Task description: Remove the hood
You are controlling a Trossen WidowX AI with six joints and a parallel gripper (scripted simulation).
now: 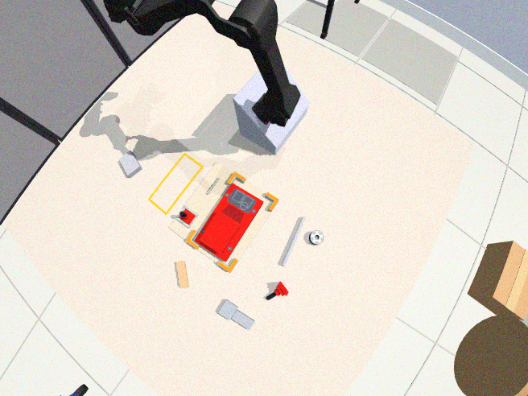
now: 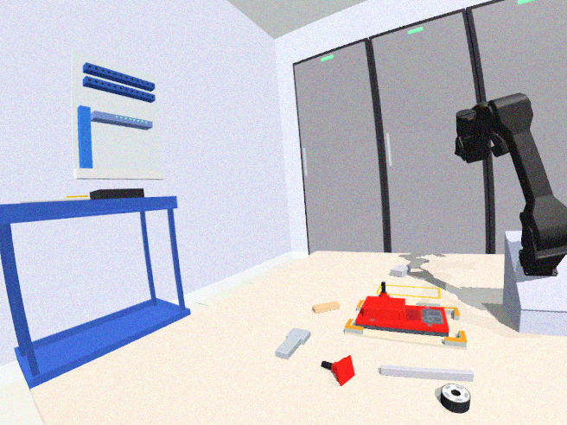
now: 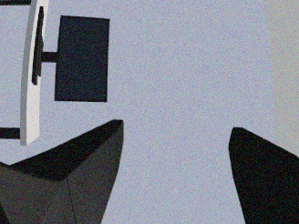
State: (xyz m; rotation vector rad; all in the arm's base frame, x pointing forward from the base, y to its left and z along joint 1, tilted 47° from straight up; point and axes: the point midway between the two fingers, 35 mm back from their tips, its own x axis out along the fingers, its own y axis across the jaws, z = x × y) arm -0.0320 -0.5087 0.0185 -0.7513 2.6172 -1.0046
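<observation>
Right now my gripper tip is 49 cm above the hood, 43 cm to the right of it and 40 cm short of it. The rest, counted from my gripper tip: grey bar (61 cm to the left, 52 cm below, 30 cm ahead); then tan block (56 cm ahead, 52 cm below, 40 cm to the left); then small grey piece (52 cm below, 39 cm ahead, 4 cm to the left).
</observation>
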